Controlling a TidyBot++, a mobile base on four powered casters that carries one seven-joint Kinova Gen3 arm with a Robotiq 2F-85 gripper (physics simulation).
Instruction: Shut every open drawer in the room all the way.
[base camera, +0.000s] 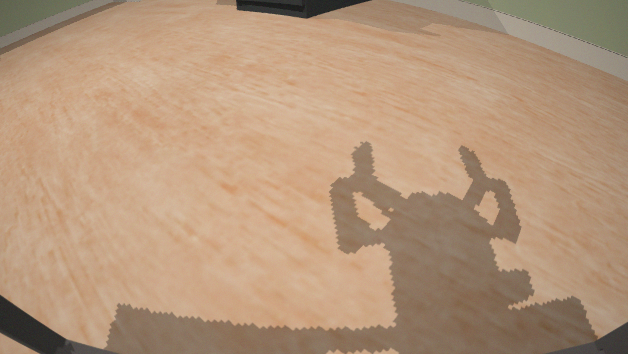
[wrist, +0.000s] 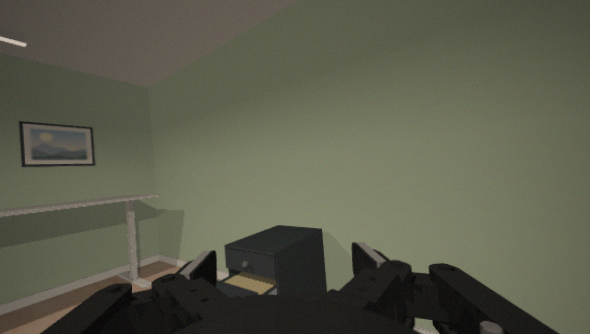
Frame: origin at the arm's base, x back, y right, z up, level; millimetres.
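Seen in the pictures: gripper, fingertip midpoint: (wrist: 285, 261).
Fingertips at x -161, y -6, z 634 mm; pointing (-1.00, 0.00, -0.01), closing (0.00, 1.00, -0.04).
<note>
A point is followed by its place in that frame.
A dark cabinet (wrist: 301, 265) @(x -1536, y 72, z 88 mm) (base camera: 330, 7) @(x -1465, y 17, z -378 mm) stands against the green wall, seen between my fingers in the wrist view and at the top edge in the base camera view. Its upper drawer (wrist: 257, 262) @(x -1410, y -189, z 180 mm) has a round knob and looks shut. Below it a drawer (wrist: 250, 283) @(x -1455, y -245, z 45 mm) is pulled out, with its light tan inside showing; its lower part is hidden behind my gripper. My gripper (wrist: 285, 261) @(x -161, y -6, z 634 mm) is open and empty, some distance from the cabinet.
A tall white table (wrist: 132, 240) @(x -2803, y -1743, z 59 mm) stands at the left in the wrist view, near the room corner. A framed picture (wrist: 58, 144) @(x -2706, y -2369, z 1177 mm) hangs above it. White baseboard (base camera: 560, 42) @(x -1243, y 981, z -350 mm) runs along the right wall. My arm's shadow (base camera: 440, 270) @(x -308, y 138, z -397 mm) falls on the wooden floor (base camera: 200, 150) @(x -547, y -223, z -397 mm).
</note>
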